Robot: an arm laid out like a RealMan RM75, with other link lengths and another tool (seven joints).
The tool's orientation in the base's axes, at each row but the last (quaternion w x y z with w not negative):
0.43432, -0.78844, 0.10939, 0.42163
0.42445, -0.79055, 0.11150, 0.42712
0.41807, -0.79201, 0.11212, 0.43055
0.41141, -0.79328, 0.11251, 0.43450
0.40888, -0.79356, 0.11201, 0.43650
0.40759, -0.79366, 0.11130, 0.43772
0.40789, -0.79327, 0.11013, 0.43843
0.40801, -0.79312, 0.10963, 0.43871
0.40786, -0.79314, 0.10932, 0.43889
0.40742, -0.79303, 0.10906, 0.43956
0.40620, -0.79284, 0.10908, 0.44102
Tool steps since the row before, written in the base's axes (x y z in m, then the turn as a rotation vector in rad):
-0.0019, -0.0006, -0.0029, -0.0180, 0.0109, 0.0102
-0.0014, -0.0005, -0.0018, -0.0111, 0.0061, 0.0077
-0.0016, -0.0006, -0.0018, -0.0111, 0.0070, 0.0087
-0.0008, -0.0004, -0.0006, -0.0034, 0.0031, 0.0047
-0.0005, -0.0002, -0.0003, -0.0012, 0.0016, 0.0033
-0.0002, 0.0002, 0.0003, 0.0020, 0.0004, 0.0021
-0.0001, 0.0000, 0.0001, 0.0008, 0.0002, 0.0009
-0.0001, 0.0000, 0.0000, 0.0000, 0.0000, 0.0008
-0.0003, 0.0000, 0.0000, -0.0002, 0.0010, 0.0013
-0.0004, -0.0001, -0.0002, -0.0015, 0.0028, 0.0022
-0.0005, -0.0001, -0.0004, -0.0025, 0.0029, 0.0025
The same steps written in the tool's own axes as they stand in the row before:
0.0009, 0.0031, 0.0014, -0.0168, -0.0029, 0.0160
0.0004, 0.0021, 0.0009, -0.0116, -0.0022, 0.0090
0.0003, 0.0023, 0.0010, -0.0122, -0.0033, 0.0094
-0.0001, 0.0010, 0.0003, -0.0052, -0.0028, 0.0030
-0.0001, 0.0006, 0.0002, -0.0030, -0.0022, 0.0010
-0.0003, -0.0002, 0.0002, -0.0004, -0.0025, -0.0015
-0.0001, 0.0000, 0.0000, -0.0002, -0.0011, -0.0006
-0.0001, 0.0001, 0.0001, -0.0006, -0.0004, -0.0002
-0.0002, 0.0002, 0.0002, -0.0010, -0.0013, 0.0005
-0.0001, 0.0004, 0.0002, -0.0021, -0.0022, 0.0024
0.0000, 0.0005, 0.0003, -0.0029, -0.0019, 0.0030

